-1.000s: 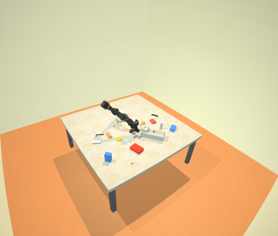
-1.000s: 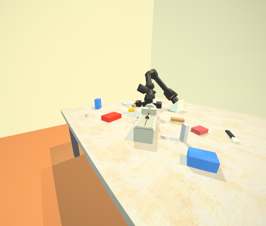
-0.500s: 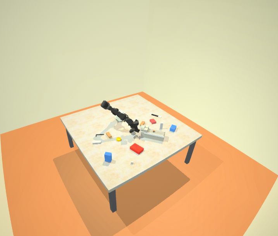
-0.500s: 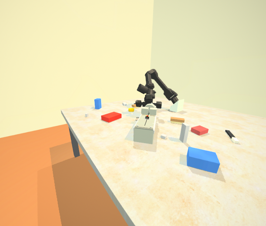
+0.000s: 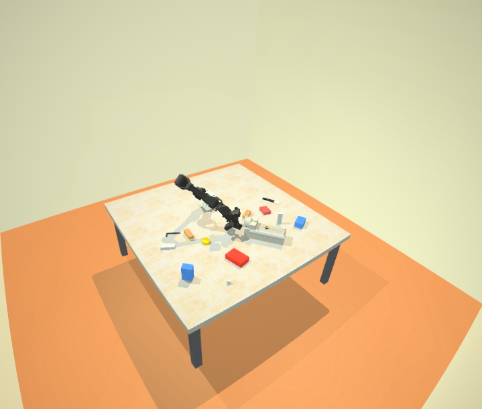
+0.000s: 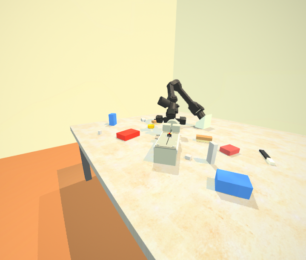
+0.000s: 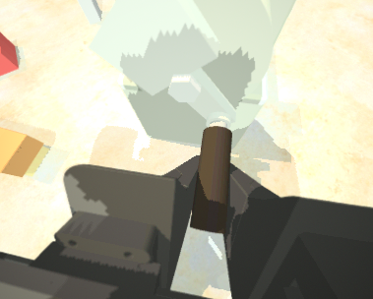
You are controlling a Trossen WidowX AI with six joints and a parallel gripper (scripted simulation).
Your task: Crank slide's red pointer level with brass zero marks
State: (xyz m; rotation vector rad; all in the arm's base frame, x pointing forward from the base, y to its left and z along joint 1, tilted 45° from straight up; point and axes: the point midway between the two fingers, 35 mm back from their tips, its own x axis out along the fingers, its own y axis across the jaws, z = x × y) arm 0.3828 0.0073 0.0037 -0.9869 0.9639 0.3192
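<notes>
Right now my gripper tip is 1 cm past the brown crank handle, 1 cm to the left of it and 3 cm below it. The rest, counted from my gripper tip: red pointer 12 cm ahead, 12 cm to the left, 4 cm above; crank 1 cm to the left, 4 cm above; yellow disc 4 cm behind, 24 cm to the right, 3 cm below.
</notes>
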